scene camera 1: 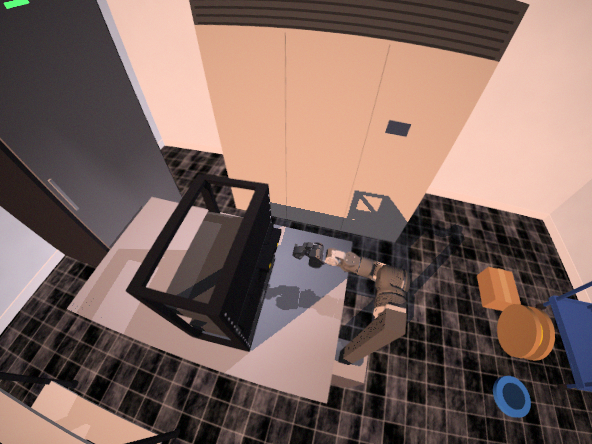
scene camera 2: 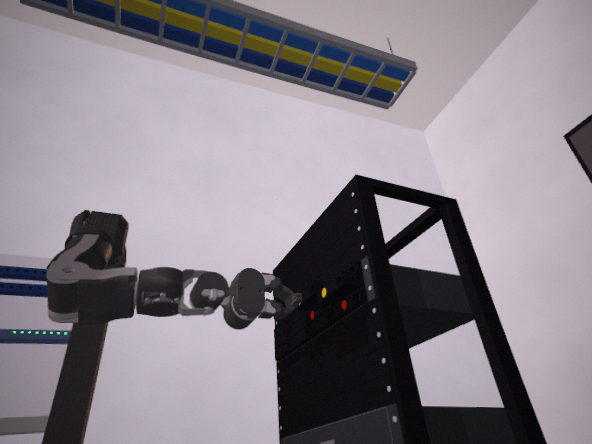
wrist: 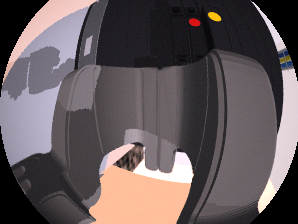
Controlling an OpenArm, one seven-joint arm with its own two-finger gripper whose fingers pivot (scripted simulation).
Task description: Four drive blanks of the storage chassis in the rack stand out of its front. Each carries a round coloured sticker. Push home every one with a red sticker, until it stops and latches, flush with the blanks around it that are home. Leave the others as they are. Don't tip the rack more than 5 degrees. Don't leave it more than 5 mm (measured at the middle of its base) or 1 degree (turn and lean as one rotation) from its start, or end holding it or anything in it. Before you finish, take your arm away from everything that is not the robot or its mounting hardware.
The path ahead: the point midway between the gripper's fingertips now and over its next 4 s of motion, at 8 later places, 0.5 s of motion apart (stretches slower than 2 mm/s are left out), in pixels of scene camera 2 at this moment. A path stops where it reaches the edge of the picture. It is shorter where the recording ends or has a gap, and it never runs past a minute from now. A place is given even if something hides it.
My gripper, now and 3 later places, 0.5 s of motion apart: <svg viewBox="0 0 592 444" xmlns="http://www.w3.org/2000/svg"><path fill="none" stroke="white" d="M296 302L270 302L232 300L219 299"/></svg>
